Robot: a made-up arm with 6 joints. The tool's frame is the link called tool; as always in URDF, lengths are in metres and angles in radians. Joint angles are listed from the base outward. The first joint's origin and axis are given. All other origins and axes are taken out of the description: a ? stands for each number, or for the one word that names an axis. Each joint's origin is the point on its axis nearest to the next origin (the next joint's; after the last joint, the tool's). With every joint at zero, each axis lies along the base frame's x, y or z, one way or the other. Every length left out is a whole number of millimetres.
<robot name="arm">
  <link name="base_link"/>
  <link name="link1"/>
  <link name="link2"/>
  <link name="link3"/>
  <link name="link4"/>
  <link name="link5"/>
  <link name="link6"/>
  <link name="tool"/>
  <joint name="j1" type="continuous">
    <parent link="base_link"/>
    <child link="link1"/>
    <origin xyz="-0.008 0.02 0.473" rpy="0 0 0"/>
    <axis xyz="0 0 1"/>
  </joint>
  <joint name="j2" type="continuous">
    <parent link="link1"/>
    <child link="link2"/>
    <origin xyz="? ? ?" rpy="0 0 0"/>
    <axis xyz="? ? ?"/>
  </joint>
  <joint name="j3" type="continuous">
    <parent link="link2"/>
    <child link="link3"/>
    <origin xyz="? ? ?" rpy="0 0 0"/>
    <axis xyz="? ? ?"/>
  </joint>
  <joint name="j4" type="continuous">
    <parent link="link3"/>
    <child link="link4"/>
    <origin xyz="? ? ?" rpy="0 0 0"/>
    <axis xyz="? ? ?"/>
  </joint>
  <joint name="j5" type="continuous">
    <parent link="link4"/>
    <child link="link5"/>
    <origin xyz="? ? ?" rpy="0 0 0"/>
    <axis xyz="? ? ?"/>
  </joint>
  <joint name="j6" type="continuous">
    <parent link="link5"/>
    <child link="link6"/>
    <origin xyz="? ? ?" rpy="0 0 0"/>
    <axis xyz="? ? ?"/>
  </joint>
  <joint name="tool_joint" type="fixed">
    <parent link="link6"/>
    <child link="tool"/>
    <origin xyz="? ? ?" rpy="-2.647 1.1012 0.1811"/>
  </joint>
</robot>
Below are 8 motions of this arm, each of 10 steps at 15 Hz.
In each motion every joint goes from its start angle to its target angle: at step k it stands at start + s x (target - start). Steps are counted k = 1, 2, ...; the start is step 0. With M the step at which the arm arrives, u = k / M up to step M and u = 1 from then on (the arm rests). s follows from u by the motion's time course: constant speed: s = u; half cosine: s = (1 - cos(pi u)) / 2; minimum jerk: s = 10 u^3 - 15 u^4 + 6 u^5.
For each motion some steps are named. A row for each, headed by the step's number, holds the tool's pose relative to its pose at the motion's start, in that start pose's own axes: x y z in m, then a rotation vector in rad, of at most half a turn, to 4 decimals.
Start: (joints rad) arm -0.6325 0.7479 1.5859 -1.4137 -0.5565 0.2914
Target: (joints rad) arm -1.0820 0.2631 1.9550 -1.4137 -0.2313 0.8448
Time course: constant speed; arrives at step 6
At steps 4, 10:
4: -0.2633 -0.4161 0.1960 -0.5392 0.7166 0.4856
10: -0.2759 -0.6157 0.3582 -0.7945 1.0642 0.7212

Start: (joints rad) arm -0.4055 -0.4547 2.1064 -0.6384 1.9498 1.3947
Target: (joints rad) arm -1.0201 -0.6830 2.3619 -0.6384 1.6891 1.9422
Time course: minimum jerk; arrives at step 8
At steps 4, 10:
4: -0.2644 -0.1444 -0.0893 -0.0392 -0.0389 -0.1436
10: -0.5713 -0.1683 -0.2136 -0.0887 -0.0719 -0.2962

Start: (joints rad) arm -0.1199 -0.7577 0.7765 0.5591 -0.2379 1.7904
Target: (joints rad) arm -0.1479 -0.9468 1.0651 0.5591 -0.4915 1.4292
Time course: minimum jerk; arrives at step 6
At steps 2, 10:
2: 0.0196 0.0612 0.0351 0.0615 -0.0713 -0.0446
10: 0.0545 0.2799 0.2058 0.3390 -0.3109 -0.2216

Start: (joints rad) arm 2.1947 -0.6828 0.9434 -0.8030 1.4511 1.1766
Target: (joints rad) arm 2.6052 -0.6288 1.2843 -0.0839 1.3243 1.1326
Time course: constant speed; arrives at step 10
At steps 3, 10:
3: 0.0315 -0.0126 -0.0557 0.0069 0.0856 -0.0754
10: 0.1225 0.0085 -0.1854 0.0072 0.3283 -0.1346

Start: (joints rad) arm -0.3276 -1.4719 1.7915 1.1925 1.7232 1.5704
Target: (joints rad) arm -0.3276 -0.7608 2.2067 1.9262 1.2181 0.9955
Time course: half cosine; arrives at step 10
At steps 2, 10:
2: -0.0497 -0.0016 -0.0125 -0.0182 0.0247 -0.1221
10: -0.4952 0.1121 -0.1814 -0.3292 0.2272 -1.1313

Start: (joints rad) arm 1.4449 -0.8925 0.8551 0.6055 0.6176 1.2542
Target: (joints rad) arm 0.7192 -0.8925 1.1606 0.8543 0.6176 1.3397
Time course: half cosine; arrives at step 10
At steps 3, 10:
3: -0.0437 0.0276 -0.0915 -0.0621 0.1688 0.1336
10: -0.3709 0.0400 -0.3807 -0.2293 0.8466 0.6245

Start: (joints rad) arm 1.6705 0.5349 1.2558 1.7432 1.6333 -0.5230
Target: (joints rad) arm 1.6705 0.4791 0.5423 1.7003 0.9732 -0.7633
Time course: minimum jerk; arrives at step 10
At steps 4, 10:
4: 0.0628 -0.0787 0.0334 0.2242 -0.1889 -0.1564
10: 0.1365 -0.2916 0.0834 0.6290 -0.6681 -0.4987

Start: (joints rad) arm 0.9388 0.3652 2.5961 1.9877 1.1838 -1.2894
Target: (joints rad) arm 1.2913 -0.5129 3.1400 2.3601 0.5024 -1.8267
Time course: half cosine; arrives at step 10
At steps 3, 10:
3: -0.1846 0.1005 -0.0303 0.2375 0.1099 0.2273
10: -0.8802 0.1432 0.2125 1.2130 0.9360 0.9862

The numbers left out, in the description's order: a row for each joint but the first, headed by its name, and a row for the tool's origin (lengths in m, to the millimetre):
j2: xyz 0.01 -0.053 0, axis 0 1 0
j3: xyz -0.018 0 0.504, axis 0 -1 0
j4: xyz 0.561 0 -0.018, axis -1 0 0
j5: xyz 0 -0.103 0.028, axis 0 -1 0
j6: xyz 0.006 0 0.003, axis -1 0 0
tool: xyz 0 0.015 0.001

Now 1 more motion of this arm.
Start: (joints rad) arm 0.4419 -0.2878 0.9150 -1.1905 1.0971 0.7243
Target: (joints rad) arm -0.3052 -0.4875 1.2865 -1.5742 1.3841 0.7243
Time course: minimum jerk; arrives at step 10
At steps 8, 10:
8: -0.2973 -0.2934 0.0333 0.0194 0.5085 -0.5397
10: -0.3152 -0.3061 0.0538 0.0116 0.5221 -0.5765

